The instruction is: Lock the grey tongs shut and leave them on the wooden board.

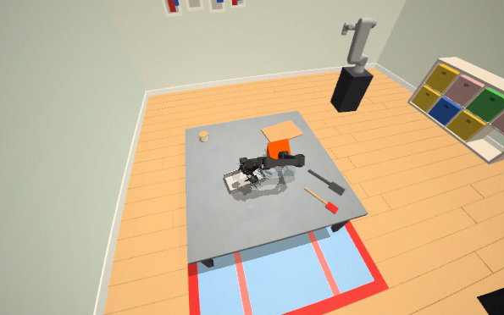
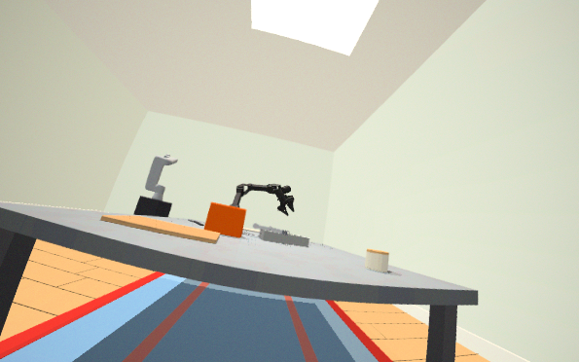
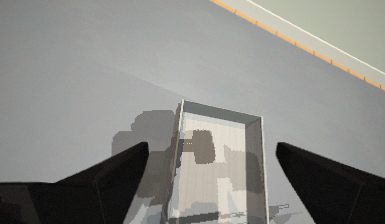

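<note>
My gripper tip is 170 mm to the left of the yellow slider, 130 mm above it and 60 mm past it. The rest, counted from my gripper tip: roasting tin 170 mm below, 100 mm to the right, 30 mm behind; red-tipped spatula 590 mm behind, 200 mm to the left, 200 mm below; black spatula 700 mm behind, 200 mm below, 40 mm to the left.
</note>
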